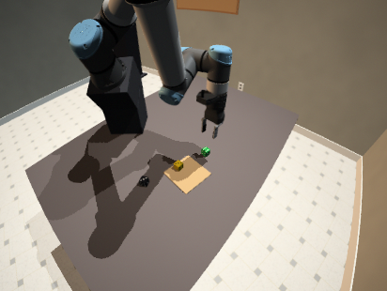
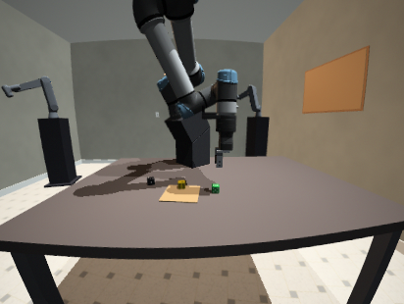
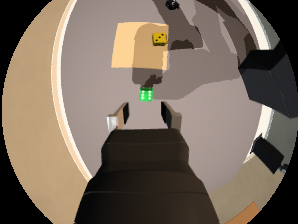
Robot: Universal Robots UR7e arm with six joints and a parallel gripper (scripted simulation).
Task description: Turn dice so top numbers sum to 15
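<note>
Now: the green die 120 mm below my hand, 10 mm to the right of it and 10 mm behind it. From my hand the other things lie so: black die: 260 mm to the right, 170 mm behind, 120 mm below; then yellow die: 130 mm to the right, 110 mm below, 80 mm behind; then tan mat: 140 mm to the right, 130 mm below, 30 mm behind.
</note>
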